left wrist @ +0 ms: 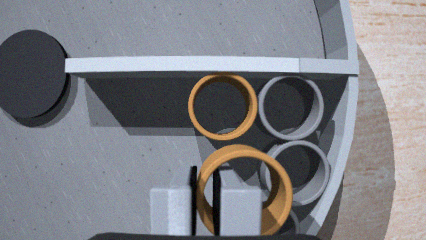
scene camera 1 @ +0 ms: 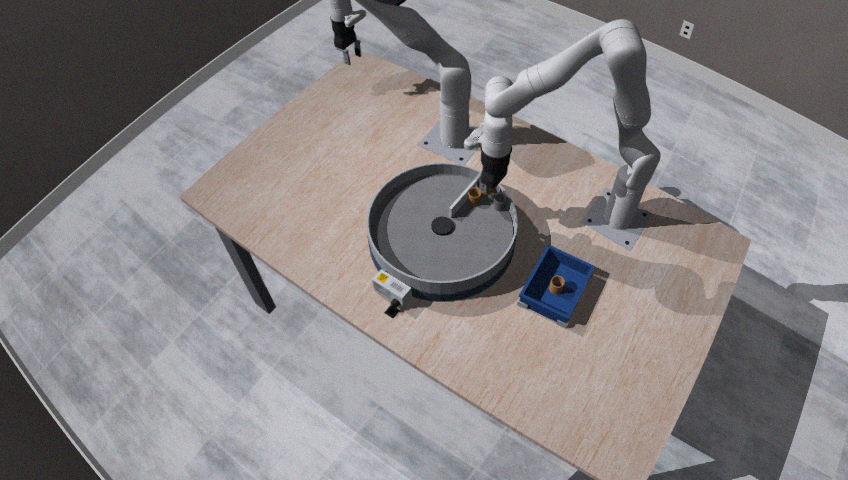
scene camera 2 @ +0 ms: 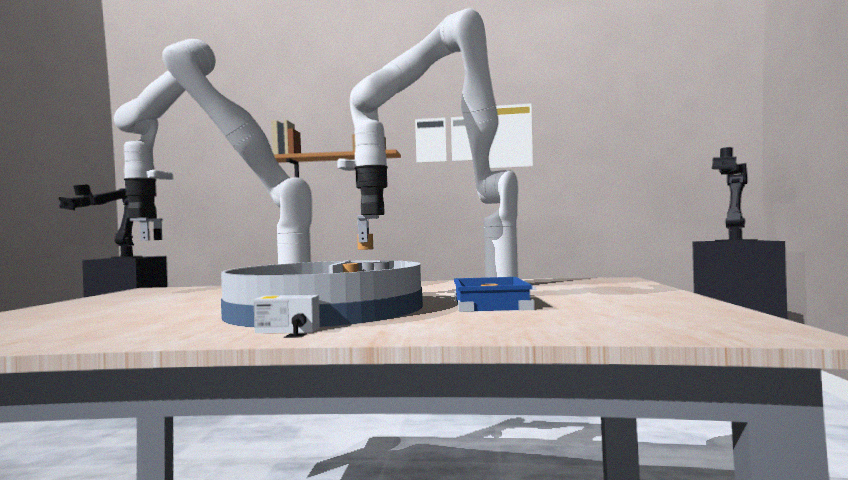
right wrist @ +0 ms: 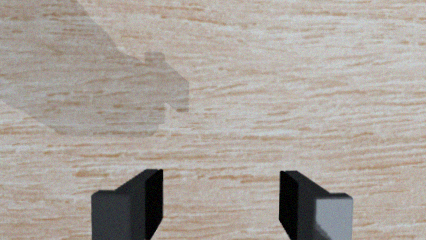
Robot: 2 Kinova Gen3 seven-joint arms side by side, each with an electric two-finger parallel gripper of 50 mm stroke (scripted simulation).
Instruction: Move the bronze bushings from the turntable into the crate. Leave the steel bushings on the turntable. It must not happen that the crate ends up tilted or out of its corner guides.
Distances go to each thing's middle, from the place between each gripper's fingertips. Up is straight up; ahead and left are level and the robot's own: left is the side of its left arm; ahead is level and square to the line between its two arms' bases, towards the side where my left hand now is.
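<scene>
The blue crate (scene camera 1: 576,272) is 29 cm to the left of my left hand (scene camera 2: 363,242), 9 cm ahead of it and 14 cm below it. The turntable (scene camera 1: 411,228) is 12 cm ahead of my left hand, 6 cm to the right of it and 11 cm below it.
The blue crate is 97 cm to the left of my right hand (scene camera 2: 151,240), 35 cm ahead of it and 16 cm below it. As for the turntable, it is 61 cm to the left of my right hand, 37 cm ahead of it and 13 cm below it.
</scene>
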